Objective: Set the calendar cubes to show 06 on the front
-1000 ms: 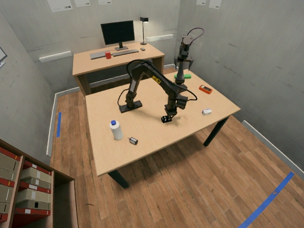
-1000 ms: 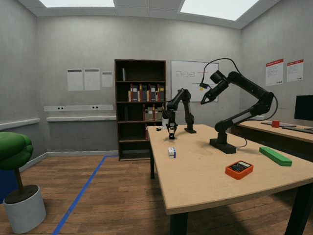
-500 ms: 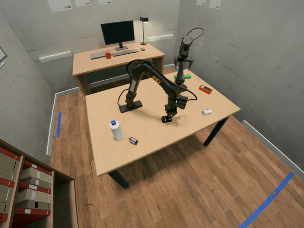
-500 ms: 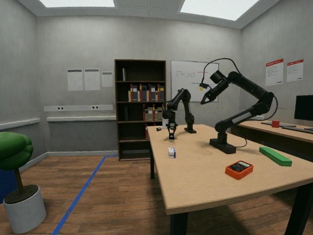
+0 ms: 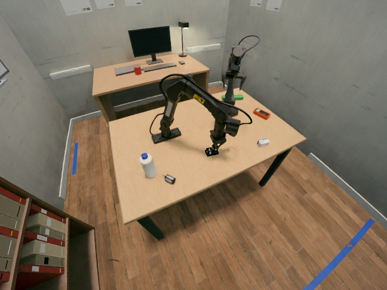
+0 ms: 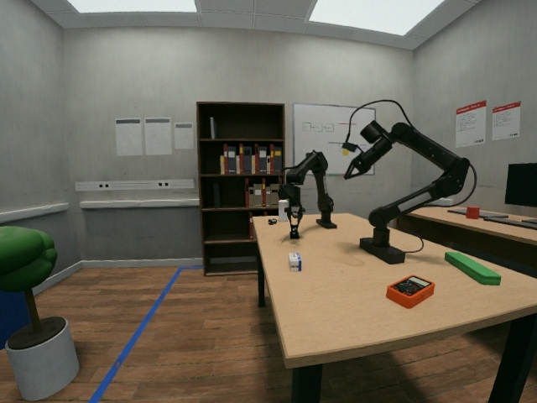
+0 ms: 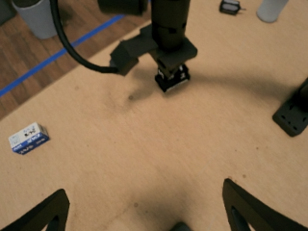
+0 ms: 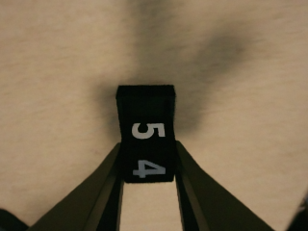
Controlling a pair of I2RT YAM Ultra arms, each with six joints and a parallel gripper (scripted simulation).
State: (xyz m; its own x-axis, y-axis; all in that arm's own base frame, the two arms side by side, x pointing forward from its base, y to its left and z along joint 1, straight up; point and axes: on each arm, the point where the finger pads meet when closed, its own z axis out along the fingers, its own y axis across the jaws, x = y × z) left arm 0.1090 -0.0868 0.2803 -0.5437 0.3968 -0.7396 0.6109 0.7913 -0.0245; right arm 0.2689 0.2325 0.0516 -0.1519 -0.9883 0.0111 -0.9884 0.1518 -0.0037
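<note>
The black calendar tray lies 10 mm behind my right hand, 20 mm to the right of it and 50 mm below it. From my right hand the other things lie so: orange meter (160 mm behind, 560 mm to the left, 50 mm below).
</note>
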